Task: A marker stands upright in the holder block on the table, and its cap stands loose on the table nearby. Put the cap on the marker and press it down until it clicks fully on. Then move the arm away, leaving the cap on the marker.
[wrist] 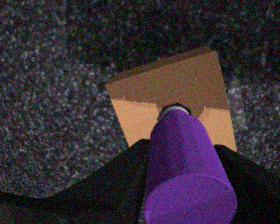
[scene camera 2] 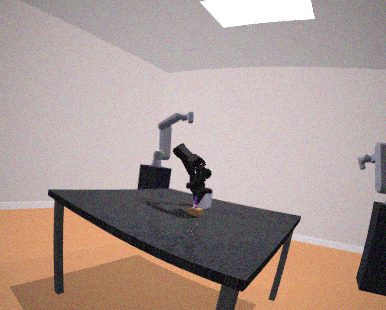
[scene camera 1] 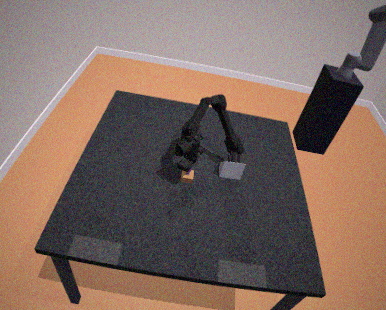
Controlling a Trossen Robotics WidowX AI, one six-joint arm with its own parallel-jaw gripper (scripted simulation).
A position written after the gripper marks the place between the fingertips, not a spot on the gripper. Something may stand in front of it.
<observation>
The gripper (wrist: 180, 151) carries a purple cap.
</observation>
